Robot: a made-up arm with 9 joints. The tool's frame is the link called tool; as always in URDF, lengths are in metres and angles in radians. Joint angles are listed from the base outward.
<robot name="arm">
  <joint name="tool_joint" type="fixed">
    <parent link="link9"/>
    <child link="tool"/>
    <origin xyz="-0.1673 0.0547 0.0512"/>
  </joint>
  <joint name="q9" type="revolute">
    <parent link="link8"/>
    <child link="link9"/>
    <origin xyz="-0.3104 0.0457 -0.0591"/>
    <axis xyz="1 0 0"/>
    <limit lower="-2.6" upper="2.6"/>
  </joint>
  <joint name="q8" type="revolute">
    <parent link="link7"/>
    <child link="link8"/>
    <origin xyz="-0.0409 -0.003 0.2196"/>
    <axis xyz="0 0 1"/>
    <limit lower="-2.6" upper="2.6"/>
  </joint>
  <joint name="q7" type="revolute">
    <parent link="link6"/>
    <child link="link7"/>
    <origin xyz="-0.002 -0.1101 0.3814"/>
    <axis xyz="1 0 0"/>
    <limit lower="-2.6" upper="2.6"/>
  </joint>
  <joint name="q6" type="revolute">
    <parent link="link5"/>
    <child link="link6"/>
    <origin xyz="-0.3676 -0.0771 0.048"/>
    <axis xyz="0 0 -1"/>
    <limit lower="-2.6" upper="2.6"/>
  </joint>
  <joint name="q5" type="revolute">
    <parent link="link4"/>
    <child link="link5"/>
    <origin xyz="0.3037 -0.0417 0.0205"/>
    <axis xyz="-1 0 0"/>
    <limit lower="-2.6" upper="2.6"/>
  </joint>
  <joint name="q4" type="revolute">
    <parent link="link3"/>
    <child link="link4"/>
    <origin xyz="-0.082 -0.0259 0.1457"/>
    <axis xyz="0 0 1"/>
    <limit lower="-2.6" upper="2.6"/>
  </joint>
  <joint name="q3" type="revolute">
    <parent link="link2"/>
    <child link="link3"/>
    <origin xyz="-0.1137 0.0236 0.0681"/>
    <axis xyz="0 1 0"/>
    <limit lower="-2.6" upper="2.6"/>
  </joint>
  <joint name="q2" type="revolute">
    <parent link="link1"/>
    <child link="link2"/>
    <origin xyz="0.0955 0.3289 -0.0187"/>
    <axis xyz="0 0 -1"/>
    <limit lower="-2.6" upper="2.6"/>
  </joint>
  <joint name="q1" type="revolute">
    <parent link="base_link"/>
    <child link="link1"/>
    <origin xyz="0 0 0.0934"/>
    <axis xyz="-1 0 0"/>
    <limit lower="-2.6" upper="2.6"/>
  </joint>
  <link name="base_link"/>
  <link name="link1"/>
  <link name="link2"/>
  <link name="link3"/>
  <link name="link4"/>
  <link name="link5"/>
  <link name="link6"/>
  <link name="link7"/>
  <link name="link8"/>
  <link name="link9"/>
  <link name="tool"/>
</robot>
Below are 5 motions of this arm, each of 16 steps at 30 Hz.
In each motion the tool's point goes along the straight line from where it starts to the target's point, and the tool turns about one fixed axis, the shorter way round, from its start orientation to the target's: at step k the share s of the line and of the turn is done. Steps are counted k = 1, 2, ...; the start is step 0. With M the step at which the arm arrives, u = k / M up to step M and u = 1 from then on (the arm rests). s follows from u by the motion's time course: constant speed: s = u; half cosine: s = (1 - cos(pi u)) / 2; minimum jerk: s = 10 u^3 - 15 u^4 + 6 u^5.
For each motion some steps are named. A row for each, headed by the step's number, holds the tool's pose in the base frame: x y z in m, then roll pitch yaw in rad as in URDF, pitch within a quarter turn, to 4 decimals.
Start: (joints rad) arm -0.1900 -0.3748 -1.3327 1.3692 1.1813 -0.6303 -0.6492 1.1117 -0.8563
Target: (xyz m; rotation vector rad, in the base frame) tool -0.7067 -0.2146 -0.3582 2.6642 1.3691 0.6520
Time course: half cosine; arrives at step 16
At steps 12, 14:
12: -0.7477 -0.2006 -0.3376 2.7984 -0.2659 0.9034
14: -0.7174 -0.2110 -0.3529 2.8495 -0.3215 0.9731

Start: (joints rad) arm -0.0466 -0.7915 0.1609 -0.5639 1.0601 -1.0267 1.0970 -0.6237 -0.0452
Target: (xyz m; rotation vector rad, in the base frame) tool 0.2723 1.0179 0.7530 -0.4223 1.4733 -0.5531
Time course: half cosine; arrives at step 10
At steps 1, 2, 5, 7, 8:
1: -0.1640 0.6847 1.1283 -0.5663 0.9473 -0.1676
2: -0.1322 0.7090 1.1010 -0.6193 0.9700 -0.2565
5: 0.0487 0.8471 0.9454 -1.0036 1.0353 -0.8416
7: 0.1801 0.9475 0.8323 -1.2971 1.0024 -1.2805
8: 0.2296 0.9853 0.7897 -1.3912 0.9738 -1.4299

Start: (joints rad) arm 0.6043 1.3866 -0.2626 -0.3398 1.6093 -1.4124 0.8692 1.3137 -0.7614
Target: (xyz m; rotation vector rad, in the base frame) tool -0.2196 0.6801 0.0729 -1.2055 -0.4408 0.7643
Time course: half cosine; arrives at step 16
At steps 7, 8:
7: -0.0054 0.6459 0.3466 -0.6230 0.3051 0.3056
8: -0.0403 0.6515 0.3019 -0.7179 0.2487 0.3808

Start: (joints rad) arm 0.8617 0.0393 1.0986 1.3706 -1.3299 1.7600 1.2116 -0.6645 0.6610
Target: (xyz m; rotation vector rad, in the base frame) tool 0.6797 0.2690 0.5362 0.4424 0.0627 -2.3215
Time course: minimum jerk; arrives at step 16
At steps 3, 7, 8, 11, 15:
3: 0.8606 -0.1586 0.0320 -0.0448 -0.1649 -2.9627
7: 0.7969 -0.0079 0.2097 -0.0338 0.0214 -2.7512
8: 0.7748 0.0442 0.2712 -0.0208 0.0848 -2.6772
11: 0.7139 0.1881 0.4408 0.0403 0.2525 -2.4643
15: 0.6801 0.2680 0.5350 0.0913 0.3388 -2.3371

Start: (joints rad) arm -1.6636 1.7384 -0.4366 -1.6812 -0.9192 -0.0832 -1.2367 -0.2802 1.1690
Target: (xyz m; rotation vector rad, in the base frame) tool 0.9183 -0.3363 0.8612 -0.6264 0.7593 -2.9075
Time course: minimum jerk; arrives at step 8
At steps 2, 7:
2: 0.7986 -0.3606 0.8687 -0.4058 -0.5109 -3.0715
7: 0.9162 -0.3367 0.8613 -0.5436 -0.3797 -2.9606

